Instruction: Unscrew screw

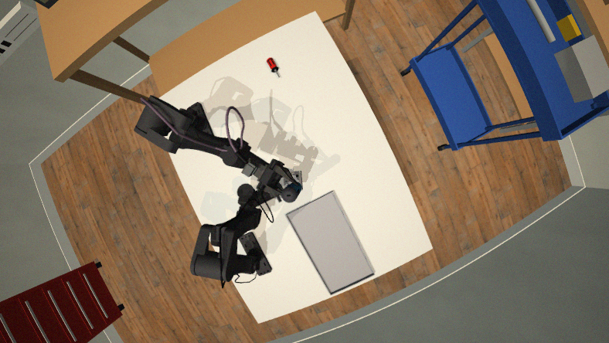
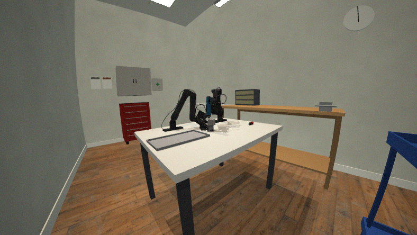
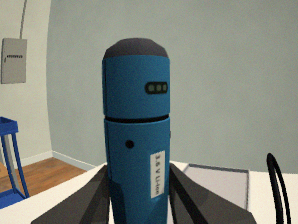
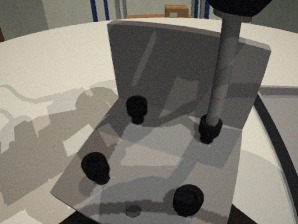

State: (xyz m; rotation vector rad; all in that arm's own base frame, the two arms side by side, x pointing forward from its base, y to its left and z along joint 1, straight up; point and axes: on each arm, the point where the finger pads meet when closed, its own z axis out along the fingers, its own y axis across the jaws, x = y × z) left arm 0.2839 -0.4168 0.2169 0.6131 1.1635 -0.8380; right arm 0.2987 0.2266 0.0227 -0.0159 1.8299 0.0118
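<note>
Right now the grey bracket is 50 mm above my right hand. Also, from my right hand: flat grey tray: 320 mm to the right, 40 mm ahead, 20 mm below; then red-handled screwdriver: 470 mm to the left, 110 mm ahead, 10 mm below.
</note>
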